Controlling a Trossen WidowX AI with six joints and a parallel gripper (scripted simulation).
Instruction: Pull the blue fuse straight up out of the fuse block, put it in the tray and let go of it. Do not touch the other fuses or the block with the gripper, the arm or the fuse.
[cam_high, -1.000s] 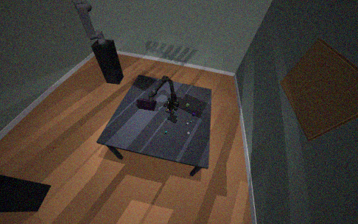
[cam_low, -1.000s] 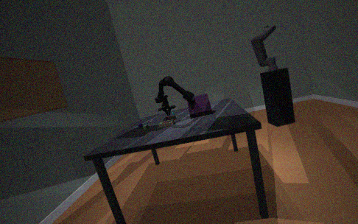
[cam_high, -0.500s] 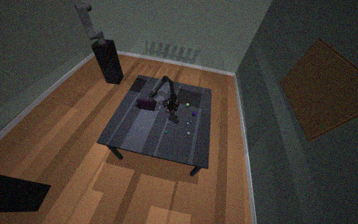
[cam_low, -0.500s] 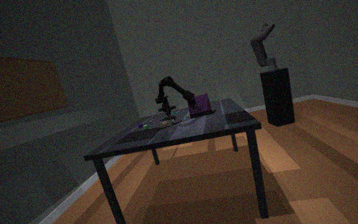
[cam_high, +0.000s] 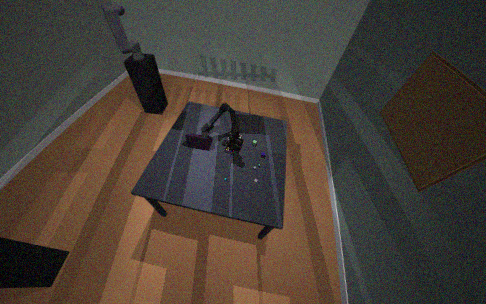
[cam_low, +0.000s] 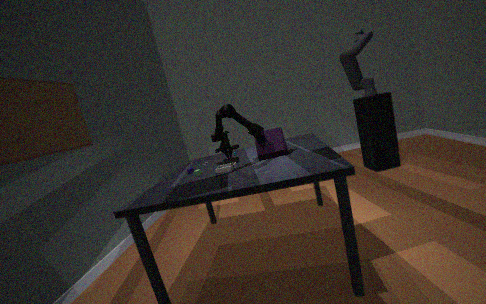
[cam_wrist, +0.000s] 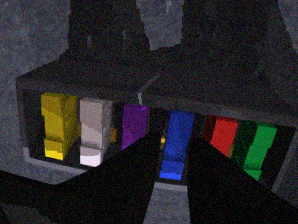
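The blue fuse is 1 cm below my gripper tip. From my gripper tip the other things lie so: pale tray: 2 cm ahead, 20 cm to the left, 3 cm below.
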